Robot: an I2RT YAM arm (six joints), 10 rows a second.
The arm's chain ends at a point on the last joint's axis. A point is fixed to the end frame.
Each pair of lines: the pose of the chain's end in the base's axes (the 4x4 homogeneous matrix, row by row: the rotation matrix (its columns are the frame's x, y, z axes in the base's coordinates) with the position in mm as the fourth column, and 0 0 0 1 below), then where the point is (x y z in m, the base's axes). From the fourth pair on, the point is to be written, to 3 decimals.
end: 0.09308 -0.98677 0.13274 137.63; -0.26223 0.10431 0.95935 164.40; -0.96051 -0.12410 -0.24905 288.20; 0 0 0 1
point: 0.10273 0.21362 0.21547
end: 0.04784 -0.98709 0.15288 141.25; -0.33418 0.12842 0.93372 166.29; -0.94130 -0.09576 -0.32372 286.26; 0 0 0 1
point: 0.10513 0.21126 0.21141
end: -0.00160 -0.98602 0.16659 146.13; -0.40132 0.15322 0.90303 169.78; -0.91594 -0.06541 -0.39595 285.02; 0 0 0 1
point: 0.10824 0.21049 0.20862
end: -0.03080 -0.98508 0.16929 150.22; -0.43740 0.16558 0.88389 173.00; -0.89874 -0.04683 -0.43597 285.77; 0 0 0 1
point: 0.111 0.211 0.209
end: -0.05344 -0.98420 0.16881 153.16; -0.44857 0.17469 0.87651 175.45; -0.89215 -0.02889 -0.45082 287.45; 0 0 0 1
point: 0.113 0.213 0.211
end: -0.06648 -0.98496 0.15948 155.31; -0.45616 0.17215 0.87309 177.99; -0.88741 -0.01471 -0.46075 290.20; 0 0 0 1
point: 0.114 0.215 0.214
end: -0.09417 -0.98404 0.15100 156.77; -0.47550 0.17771 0.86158 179.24; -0.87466 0.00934 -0.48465 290.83; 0 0 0 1
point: 0.113 0.215 0.215
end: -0.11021 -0.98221 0.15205 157.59; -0.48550 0.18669 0.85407 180.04; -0.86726 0.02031 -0.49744 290.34; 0 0 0 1
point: 0.113 0.215 0.215
